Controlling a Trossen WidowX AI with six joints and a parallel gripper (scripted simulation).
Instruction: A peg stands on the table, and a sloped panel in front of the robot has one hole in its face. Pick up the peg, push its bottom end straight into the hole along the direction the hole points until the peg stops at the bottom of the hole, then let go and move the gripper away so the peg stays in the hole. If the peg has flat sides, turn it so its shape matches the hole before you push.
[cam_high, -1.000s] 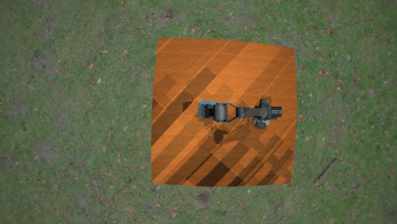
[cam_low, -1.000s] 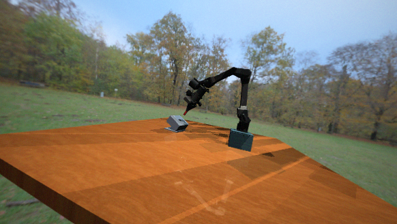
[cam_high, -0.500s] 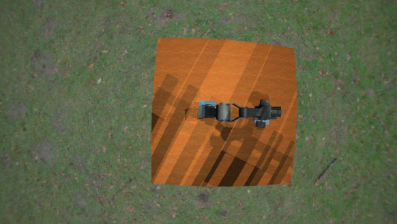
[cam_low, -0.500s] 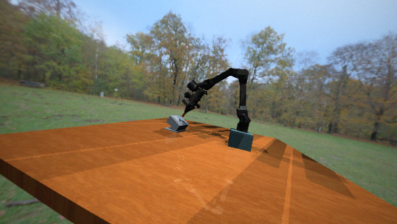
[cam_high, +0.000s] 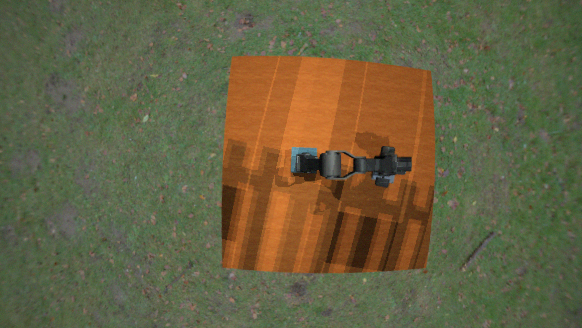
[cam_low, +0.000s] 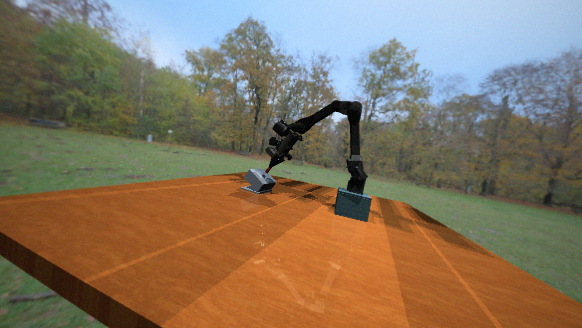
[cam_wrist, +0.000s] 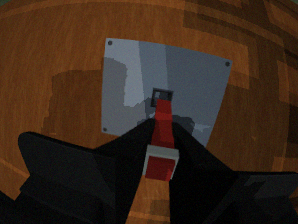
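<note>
The grey sloped panel lies 4 cm ahead of my gripper tip and 8 cm below it. From my gripper tip the other things lie so: red peg: 1 cm behind, 1 cm above.
</note>
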